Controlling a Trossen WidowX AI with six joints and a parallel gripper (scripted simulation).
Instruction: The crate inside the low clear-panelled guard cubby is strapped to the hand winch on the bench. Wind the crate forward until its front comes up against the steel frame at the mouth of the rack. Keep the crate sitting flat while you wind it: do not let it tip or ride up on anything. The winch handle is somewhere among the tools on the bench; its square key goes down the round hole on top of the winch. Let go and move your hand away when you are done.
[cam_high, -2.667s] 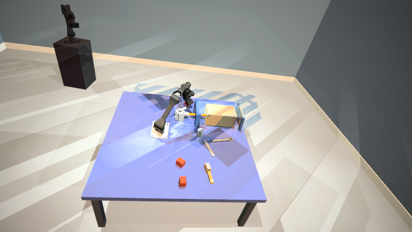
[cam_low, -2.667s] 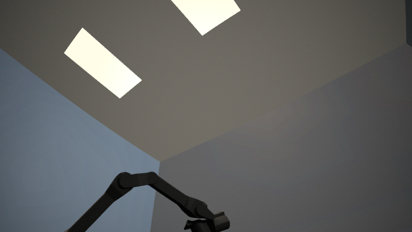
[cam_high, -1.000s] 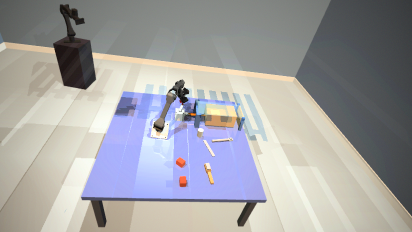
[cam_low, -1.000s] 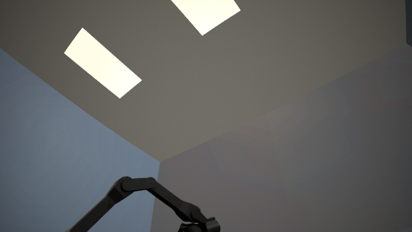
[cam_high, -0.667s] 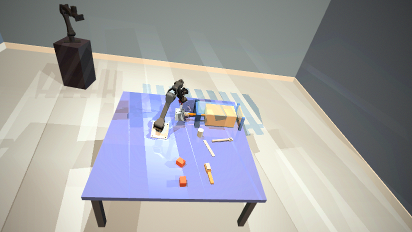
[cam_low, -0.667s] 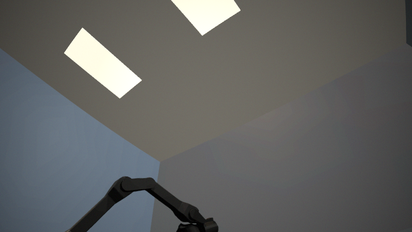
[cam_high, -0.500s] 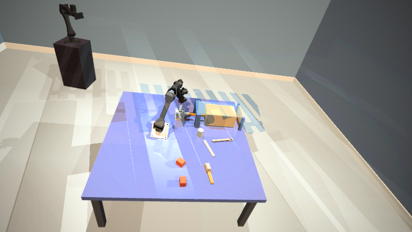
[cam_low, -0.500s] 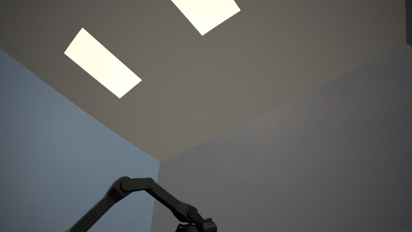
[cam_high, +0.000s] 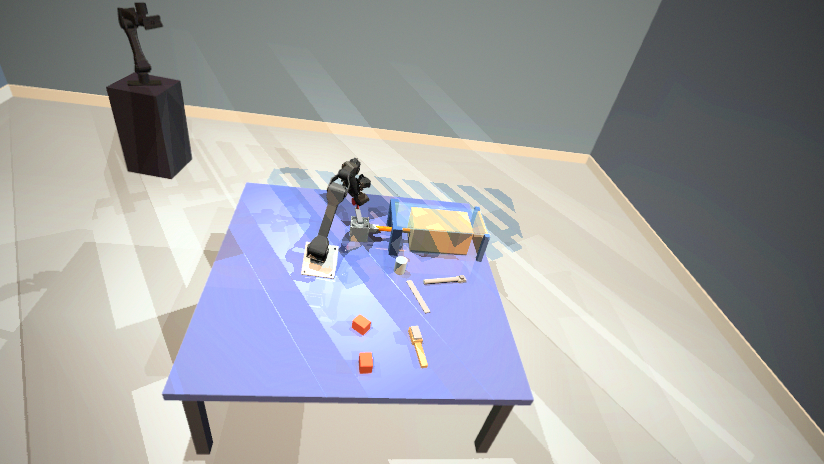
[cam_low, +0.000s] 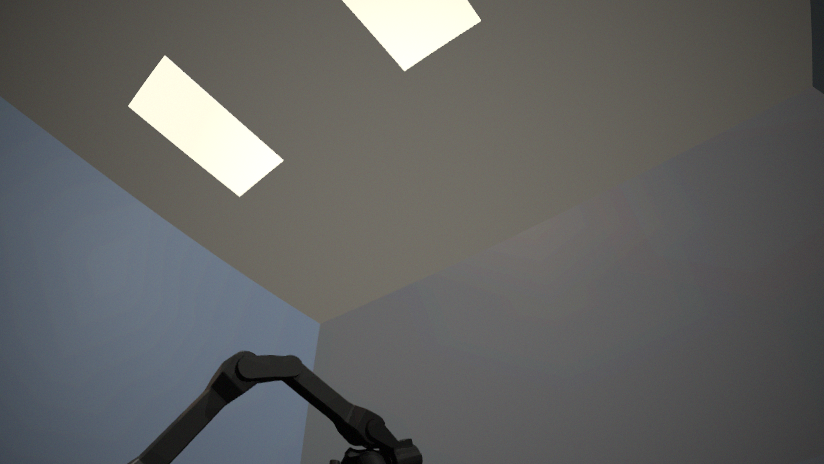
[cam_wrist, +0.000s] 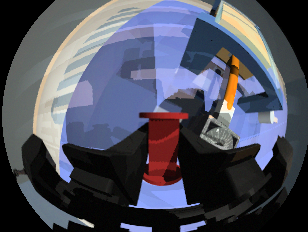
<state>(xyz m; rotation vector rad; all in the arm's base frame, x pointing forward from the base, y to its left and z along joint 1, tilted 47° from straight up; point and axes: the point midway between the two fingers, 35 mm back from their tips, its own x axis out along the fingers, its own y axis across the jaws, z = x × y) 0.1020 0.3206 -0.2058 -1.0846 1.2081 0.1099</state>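
My gripper tip is 40 mm to the left of the winch handle and 30 mm above it. From my gripper tip the other things lie so: red piece 10 mm to the right, 10 mm behind; then blue steel frame 180 mm ahead, 80 mm to the right, 30 mm below; then grey winch 110 mm to the right, 100 mm below, 10 mm ahead.
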